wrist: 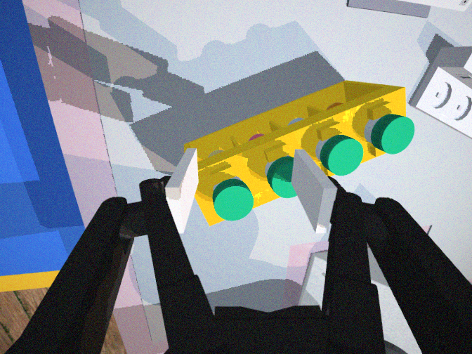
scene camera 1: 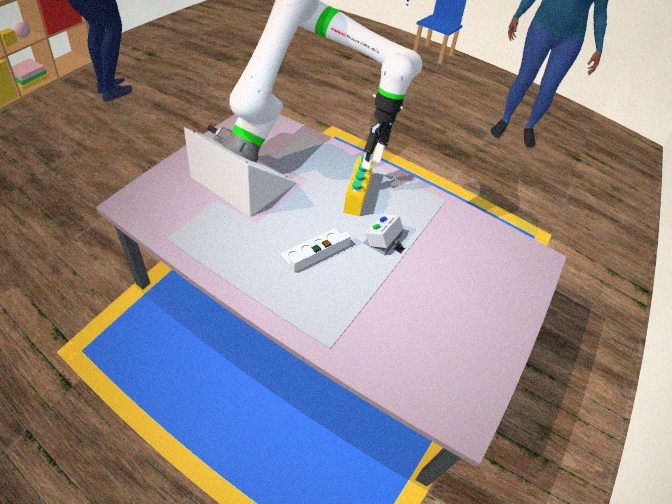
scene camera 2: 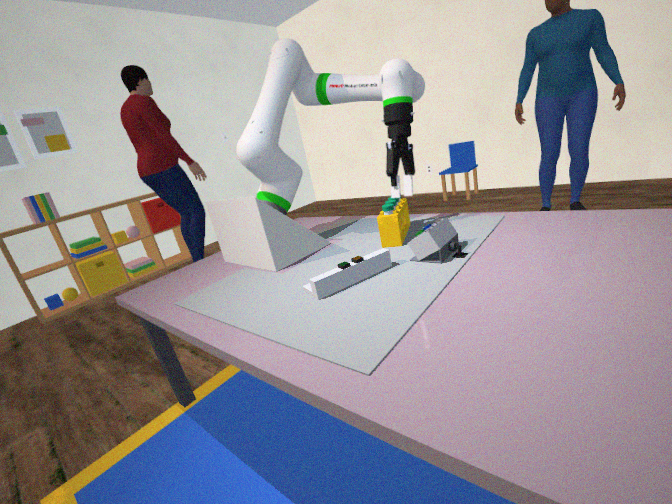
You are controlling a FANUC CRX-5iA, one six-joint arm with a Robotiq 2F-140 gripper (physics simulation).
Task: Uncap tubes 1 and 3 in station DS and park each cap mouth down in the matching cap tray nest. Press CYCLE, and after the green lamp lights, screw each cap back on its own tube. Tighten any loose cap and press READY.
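Note:
A yellow rack holds several tubes in one row with green caps on. The end cap shows in the wrist view between the spread finger pads, with a gap on each side. The neighbouring cap is partly hidden by the right pad. My gripper is open and points down over the rack's far end. The white cap tray has round nests with no caps visible. The button box has a green button and a blue button.
A dark green square and a brown one sit on the tray. A large white wedge-shaped panel stands by the arm base. A grey mat lies under the stations. Two people stand beyond the table.

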